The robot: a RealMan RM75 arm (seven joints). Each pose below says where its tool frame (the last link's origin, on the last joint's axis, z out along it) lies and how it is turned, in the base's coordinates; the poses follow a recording.
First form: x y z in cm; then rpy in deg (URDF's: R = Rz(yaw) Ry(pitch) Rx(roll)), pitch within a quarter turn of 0, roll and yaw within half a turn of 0.
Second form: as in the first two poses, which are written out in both.
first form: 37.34, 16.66, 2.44, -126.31, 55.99, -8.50
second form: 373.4, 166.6, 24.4, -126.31, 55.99, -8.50
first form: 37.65, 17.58, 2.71, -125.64, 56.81, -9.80
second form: 376.5, 175.8, 27.1, -125.64, 56.81, -9.80
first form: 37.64, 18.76, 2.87, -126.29, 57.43, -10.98
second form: 376.4, 187.6, 28.7, -126.29, 57.43, -10.98
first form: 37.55, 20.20, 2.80, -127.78, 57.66, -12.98
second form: 375.5, 202.0, 28.0, -127.78, 57.66, -12.98
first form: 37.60, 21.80, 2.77, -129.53, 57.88, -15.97
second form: 376.0, 218.0, 27.7, -129.53, 57.88, -15.97
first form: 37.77, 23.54, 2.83, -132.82, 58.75, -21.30
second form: 377.7, 235.4, 28.3, -132.82, 58.75, -21.30
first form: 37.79, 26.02, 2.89, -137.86, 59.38, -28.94
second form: 377.9, 260.2, 28.9, -137.86, 59.38, -28.94
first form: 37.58, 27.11, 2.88, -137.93, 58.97, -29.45
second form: 375.8, 271.1, 28.8, -137.93, 58.97, -29.45
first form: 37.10, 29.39, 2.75, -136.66, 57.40, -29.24
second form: 371.0, 293.9, 27.5, -136.66, 57.40, -29.24
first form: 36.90, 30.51, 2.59, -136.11, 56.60, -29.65
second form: 369.0, 305.1, 25.9, -136.11, 56.60, -29.65
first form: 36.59, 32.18, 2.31, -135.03, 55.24, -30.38
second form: 365.9, 321.8, 23.1, -135.03, 55.24, -30.38
